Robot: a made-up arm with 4 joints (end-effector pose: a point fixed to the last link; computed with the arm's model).
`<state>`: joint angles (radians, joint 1 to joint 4).
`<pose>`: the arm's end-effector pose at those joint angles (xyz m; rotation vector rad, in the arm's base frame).
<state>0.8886 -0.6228 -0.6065 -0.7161</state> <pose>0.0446 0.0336 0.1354 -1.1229 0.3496 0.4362</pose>
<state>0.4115 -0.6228 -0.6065 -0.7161</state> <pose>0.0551 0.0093 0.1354 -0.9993 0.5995 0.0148</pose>
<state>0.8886 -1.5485 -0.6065 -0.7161</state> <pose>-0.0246 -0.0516 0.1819 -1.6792 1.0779 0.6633</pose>
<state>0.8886 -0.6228 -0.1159 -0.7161</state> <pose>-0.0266 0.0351 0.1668 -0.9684 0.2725 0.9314</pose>
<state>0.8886 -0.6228 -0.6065 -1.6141</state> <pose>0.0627 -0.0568 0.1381 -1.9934 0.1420 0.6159</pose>
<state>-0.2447 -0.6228 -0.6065 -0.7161</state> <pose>0.0493 -0.0262 0.1354 -0.7645 0.9033 -0.5645</pose>
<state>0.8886 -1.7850 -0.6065 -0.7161</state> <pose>-0.0356 -0.0652 0.2081 -1.8081 1.2769 0.7165</pose>
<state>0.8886 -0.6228 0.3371 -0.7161</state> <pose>-0.0799 0.0072 0.2065 -0.7819 0.1876 1.3724</pose>
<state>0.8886 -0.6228 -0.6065 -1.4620</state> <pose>0.0570 -0.0428 0.1325 -1.8466 0.1835 0.5878</pose>
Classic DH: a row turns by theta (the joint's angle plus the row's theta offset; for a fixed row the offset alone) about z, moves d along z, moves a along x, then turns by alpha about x. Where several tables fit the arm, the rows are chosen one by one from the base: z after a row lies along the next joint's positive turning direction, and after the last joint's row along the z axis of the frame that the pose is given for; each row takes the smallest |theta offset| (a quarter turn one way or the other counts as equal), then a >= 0, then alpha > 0; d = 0 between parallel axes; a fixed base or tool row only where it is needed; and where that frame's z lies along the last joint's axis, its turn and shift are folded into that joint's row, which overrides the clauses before.
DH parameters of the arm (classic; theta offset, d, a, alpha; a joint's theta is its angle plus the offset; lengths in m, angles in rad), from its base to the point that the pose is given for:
joint 1: 0 0.2686 0.0459 1.5708
joint 2: 0 0.0929 -0.0549 -1.5708
joint 3: 1.5708 -0.0297 0.0681 1.5708
joint 4: 0 0.0692 0.1061 -1.5708
tool (fixed): -1.5708 -0.0053 0 0

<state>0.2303 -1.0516 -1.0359 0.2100</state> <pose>0.1110 -0.0400 0.1501 -0.4509 0.7805 -0.8076</pose>
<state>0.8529 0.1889 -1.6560 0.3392</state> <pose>0.2330 -0.0012 0.2896 0.5050 -0.1966 -0.7867</pose>
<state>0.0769 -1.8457 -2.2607 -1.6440</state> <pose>-0.0547 -0.1861 0.3596 1.8232 -1.5678 0.3529</pose>
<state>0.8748 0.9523 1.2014 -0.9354</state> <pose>0.0227 0.0544 0.0793 -0.6930 -1.9220 1.2306</pose>
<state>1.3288 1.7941 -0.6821 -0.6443</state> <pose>0.0486 0.1121 0.3811 0.9514 -0.9974 0.1204</pose>
